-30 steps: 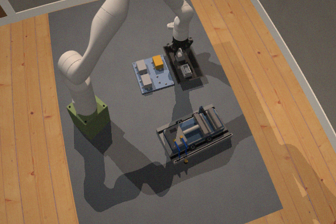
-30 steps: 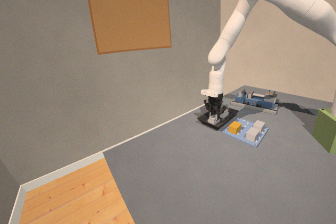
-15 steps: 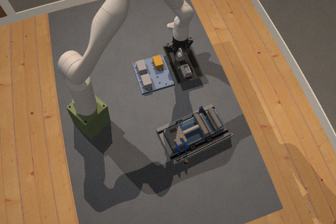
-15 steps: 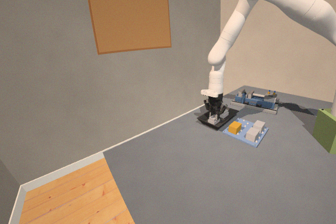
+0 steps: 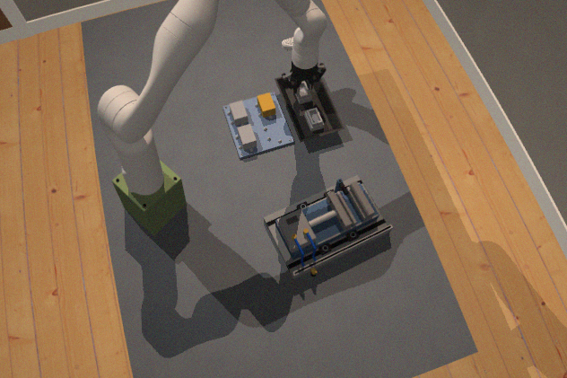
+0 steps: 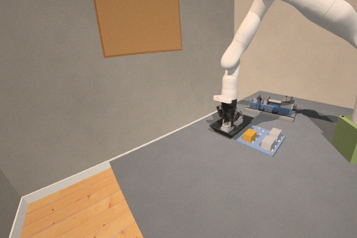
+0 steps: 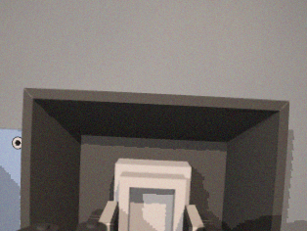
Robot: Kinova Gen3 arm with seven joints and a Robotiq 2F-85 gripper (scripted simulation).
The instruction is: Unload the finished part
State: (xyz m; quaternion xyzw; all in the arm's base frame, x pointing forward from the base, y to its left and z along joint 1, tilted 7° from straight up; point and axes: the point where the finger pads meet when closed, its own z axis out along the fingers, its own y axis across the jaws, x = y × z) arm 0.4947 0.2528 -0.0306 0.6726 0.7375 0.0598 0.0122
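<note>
My gripper is now 5 cm to the left of the tray floor and 4 cm above it. From my hand the other things lie so: orange block: 12 cm behind, 3 cm below, 2 cm to the right; vise: 43 cm to the right, 4 cm behind, 1 cm below; light blue fixture plate: 16 cm behind, 7 cm to the right, 5 cm below.
</note>
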